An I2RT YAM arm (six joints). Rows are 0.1 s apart.
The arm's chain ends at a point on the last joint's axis. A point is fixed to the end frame.
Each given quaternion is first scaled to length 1.
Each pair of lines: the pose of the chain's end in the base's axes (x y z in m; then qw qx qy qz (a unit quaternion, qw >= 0)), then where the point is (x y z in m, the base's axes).
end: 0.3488 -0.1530 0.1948 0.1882 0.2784 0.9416 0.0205
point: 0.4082 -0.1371 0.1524
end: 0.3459 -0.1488 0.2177 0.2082 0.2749 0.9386 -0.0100
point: 0.4063 -0.1363 0.1757
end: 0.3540 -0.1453 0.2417 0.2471 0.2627 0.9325 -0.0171
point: 0.4171 -0.1333 0.2036
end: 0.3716 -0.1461 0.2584 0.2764 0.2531 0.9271 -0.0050
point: 0.4367 -0.1327 0.2244
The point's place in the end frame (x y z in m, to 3 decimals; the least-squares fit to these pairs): -0.023 0.038 0.060
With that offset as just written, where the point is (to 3 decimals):
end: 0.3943 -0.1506 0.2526 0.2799 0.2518 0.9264 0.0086
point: 0.460 -0.136 0.220
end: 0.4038 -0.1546 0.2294 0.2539 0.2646 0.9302 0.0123
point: 0.468 -0.140 0.194
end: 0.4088 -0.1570 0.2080 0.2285 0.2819 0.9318 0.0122
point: 0.471 -0.144 0.170
